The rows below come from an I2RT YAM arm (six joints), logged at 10 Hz.
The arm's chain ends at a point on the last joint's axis. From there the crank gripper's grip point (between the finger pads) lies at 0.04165 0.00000 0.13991 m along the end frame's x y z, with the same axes.
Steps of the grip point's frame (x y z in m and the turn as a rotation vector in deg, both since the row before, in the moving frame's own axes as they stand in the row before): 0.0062, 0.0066, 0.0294, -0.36, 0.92, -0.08; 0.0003, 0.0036, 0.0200, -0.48, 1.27, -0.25; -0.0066, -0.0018, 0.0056, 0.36, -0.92, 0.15; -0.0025, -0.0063, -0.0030, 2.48, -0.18, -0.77
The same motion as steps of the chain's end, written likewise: 0.0040, 0.0058, 0.0301, -0.36, 0.92, -0.08; -0.0028, 0.0026, 0.0210, -0.48, 1.27, -0.25; -0.0043, -0.0010, 0.0050, 0.36, -0.92, 0.15; -0.0020, 0.0003, -0.0030, 2.48, -0.18, -0.77
